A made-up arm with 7 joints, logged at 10 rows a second.
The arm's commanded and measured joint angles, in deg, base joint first. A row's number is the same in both.
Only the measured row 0 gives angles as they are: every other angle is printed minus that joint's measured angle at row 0.
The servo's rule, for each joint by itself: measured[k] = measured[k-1] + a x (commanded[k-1-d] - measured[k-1]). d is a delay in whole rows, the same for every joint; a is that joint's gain. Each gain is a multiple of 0.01, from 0.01 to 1. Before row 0 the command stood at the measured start. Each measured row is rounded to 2 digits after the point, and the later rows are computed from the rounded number. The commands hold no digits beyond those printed.
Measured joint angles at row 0: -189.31 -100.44 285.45 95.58 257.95 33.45 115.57
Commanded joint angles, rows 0 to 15: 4.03 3.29 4.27 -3.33 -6.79 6.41 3.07; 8.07 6.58 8.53 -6.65 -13.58 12.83 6.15; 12.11 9.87 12.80 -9.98 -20.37 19.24 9.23; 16.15 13.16 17.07 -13.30 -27.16 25.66 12.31; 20.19 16.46 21.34 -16.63 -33.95 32.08 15.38; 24.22 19.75 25.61 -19.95 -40.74 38.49 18.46; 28.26 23.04 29.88 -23.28 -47.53 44.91 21.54; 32.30 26.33 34.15 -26.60 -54.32 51.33 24.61; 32.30 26.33 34.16 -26.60 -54.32 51.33 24.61; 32.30 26.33 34.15 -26.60 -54.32 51.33 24.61; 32.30 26.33 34.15 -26.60 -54.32 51.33 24.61; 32.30 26.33 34.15 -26.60 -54.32 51.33 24.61; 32.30 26.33 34.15 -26.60 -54.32 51.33 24.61; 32.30 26.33 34.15 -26.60 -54.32 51.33 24.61; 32.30 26.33 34.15 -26.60 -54.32 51.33 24.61; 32.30 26.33 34.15 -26.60 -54.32 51.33 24.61
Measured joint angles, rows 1 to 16: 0.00 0.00 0.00 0.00 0.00 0.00 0.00; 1.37 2.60 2.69 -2.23 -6.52 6.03 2.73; 3.65 5.74 6.37 -5.19 -13.30 12.42 5.77; 6.53 9.00 10.42 -8.40 -20.09 18.83 8.85; 9.80 12.29 14.61 -11.68 -26.88 25.25 11.93; 13.33 15.58 18.85 -15.00 -33.67 31.67 15.00; 17.03 18.87 23.11 -18.32 -40.46 38.08 18.08; 20.85 22.16 27.38 -21.64 -47.25 44.50 21.16; 24.74 25.45 31.65 -24.96 -54.04 50.92 24.23; 27.31 26.15 33.23 -26.06 -54.31 51.31 24.57; 29.01 26.29 33.81 -26.42 -54.32 51.33 24.61; 30.13 26.32 34.02 -26.54 -54.32 51.33 24.61; 30.87 26.33 34.10 -26.58 -54.32 51.33 24.61; 31.36 26.33 34.13 -26.59 -54.32 51.33 24.61; 31.68 26.33 34.14 -26.60 -54.32 51.33 24.61; 31.89 26.33 34.15 -26.60 -54.32 51.33 24.61
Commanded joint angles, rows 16 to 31: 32.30 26.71 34.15 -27.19 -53.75 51.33 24.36; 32.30 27.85 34.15 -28.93 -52.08 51.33 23.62; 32.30 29.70 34.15 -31.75 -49.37 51.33 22.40; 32.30 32.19 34.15 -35.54 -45.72 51.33 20.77; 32.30 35.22 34.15 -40.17 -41.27 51.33 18.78; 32.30 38.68 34.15 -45.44 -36.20 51.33 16.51; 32.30 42.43 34.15 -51.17 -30.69 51.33 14.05; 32.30 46.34 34.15 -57.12 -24.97 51.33 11.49; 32.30 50.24 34.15 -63.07 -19.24 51.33 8.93; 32.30 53.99 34.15 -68.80 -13.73 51.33 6.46; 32.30 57.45 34.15 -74.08 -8.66 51.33 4.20; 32.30 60.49 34.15 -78.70 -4.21 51.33 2.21; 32.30 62.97 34.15 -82.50 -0.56 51.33 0.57; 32.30 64.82 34.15 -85.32 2.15 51.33 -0.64; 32.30 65.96 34.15 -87.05 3.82 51.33 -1.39; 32.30 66.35 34.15 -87.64 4.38 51.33 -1.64
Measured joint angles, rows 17 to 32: 32.03 26.33 34.15 -26.60 -54.32 51.33 24.61; 32.12 26.63 34.15 -27.00 -53.77 51.33 24.39; 32.18 27.59 34.15 -28.29 -52.15 51.33 23.70; 32.22 29.26 34.15 -30.61 -49.48 51.33 22.54; 32.25 31.57 34.15 -33.91 -45.87 51.33 20.96; 32.27 34.45 34.15 -38.10 -41.45 51.33 19.02; 32.28 37.79 34.15 -43.02 -36.41 51.33 16.79; 32.29 41.46 34.15 -48.48 -30.92 51.33 14.35; 32.29 45.32 34.15 -54.27 -25.21 51.33 11.80; 32.29 49.21 34.15 -60.17 -19.48 51.33 9.25; 32.29 52.99 34.15 -65.95 -13.96 51.33 6.77; 32.29 56.51 34.15 -71.40 -8.87 51.33 4.48; 32.29 59.65 34.15 -76.29 -4.40 51.33 2.46; 32.29 62.27 34.15 -80.45 -0.71 51.33 0.78; 32.29 64.28 34.15 -83.71 2.04 51.33 -0.48; 32.29 65.61 34.15 -85.95 3.75 51.33 -1.29
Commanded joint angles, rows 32 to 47: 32.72 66.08 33.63 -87.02 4.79 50.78 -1.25; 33.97 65.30 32.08 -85.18 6.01 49.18 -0.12; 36.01 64.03 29.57 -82.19 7.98 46.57 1.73; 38.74 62.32 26.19 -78.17 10.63 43.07 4.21; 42.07 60.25 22.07 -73.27 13.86 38.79 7.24; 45.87 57.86 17.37 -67.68 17.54 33.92 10.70; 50.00 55.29 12.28 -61.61 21.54 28.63 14.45; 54.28 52.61 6.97 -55.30 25.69 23.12 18.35; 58.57 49.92 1.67 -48.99 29.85 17.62 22.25; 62.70 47.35 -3.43 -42.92 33.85 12.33 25.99; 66.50 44.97 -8.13 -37.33 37.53 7.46 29.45; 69.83 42.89 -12.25 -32.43 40.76 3.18 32.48; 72.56 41.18 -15.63 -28.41 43.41 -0.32 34.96; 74.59 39.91 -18.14 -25.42 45.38 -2.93 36.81; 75.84 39.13 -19.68 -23.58 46.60 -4.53 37.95; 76.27 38.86 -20.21 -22.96 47.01 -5.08 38.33
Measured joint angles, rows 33 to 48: 32.29 66.19 34.15 -87.08 4.35 51.33 -1.60; 32.44 66.10 33.82 -87.04 4.77 50.81 -1.29; 32.96 65.47 32.72 -85.79 5.96 49.28 -0.25; 34.00 64.33 30.74 -83.38 7.90 46.73 1.51; 35.61 62.74 27.87 -79.89 10.52 43.29 3.91; 37.81 60.77 24.22 -75.45 13.73 39.06 6.87; 40.55 58.47 19.90 -70.24 17.39 34.23 10.28; 43.76 55.96 15.10 -64.46 21.37 28.97 13.99; 47.34 53.31 9.98 -58.32 25.52 23.47 17.87; 51.16 50.63 4.74 -52.07 29.68 17.97 21.77; 55.08 48.04 -0.41 -45.94 33.68 12.67 25.53; 58.96 45.61 -5.27 -40.17 37.38 7.77 29.02; 62.66 43.46 -9.67 -34.98 40.62 3.46 32.10; 66.03 41.66 -13.42 -30.58 43.30 -0.09 34.65; 68.94 40.28 -16.39 -27.12 45.30 -2.76 36.57; 71.29 39.37 -18.46 -24.75 46.55 -4.42 37.80
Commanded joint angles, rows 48 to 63: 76.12 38.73 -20.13 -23.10 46.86 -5.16 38.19; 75.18 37.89 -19.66 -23.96 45.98 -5.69 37.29; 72.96 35.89 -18.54 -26.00 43.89 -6.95 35.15; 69.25 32.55 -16.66 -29.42 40.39 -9.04 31.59; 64.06 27.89 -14.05 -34.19 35.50 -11.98 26.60; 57.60 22.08 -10.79 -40.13 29.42 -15.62 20.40; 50.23 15.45 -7.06 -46.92 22.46 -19.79 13.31; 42.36 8.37 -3.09 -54.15 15.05 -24.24 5.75; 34.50 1.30 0.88 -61.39 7.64 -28.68 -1.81; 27.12 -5.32 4.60 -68.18 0.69 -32.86 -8.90; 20.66 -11.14 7.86 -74.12 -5.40 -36.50 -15.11; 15.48 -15.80 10.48 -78.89 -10.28 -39.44 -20.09; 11.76 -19.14 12.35 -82.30 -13.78 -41.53 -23.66; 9.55 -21.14 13.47 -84.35 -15.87 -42.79 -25.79; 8.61 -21.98 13.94 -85.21 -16.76 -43.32 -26.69; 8.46 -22.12 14.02 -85.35 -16.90 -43.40 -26.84
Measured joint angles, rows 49 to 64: 72.98 38.97 -19.56 -23.55 46.99 -5.04 38.27; 74.05 38.78 -19.92 -23.25 46.87 -5.15 38.20; 74.43 38.08 -19.76 -23.73 46.02 -5.66 37.39; 73.93 36.35 -18.99 -25.25 43.98 -6.87 35.40; 72.34 33.35 -17.52 -28.04 40.53 -8.91 32.01; 69.52 29.04 -15.33 -32.16 35.70 -11.80 27.20; 65.47 23.54 -12.47 -37.50 29.67 -15.39 21.15; 60.29 17.15 -9.06 -43.81 22.75 -19.53 14.17; 54.19 10.21 -5.30 -50.74 15.36 -23.96 6.68; 47.50 3.17 -1.41 -57.88 7.95 -28.40 -0.88; 40.57 -3.54 2.38 -64.78 0.98 -32.59 -8.02; 33.80 -9.54 5.83 -71.04 -5.14 -36.27 -14.33; 27.57 -14.49 8.76 -76.30 -10.07 -39.25 -19.46; 22.19 -18.16 11.02 -80.32 -13.63 -41.39 -23.20; 17.89 -20.51 12.56 -83.02 -15.78 -42.71 -25.51; 14.73 -21.67 13.43 -84.49 -16.72 -43.28 -26.56
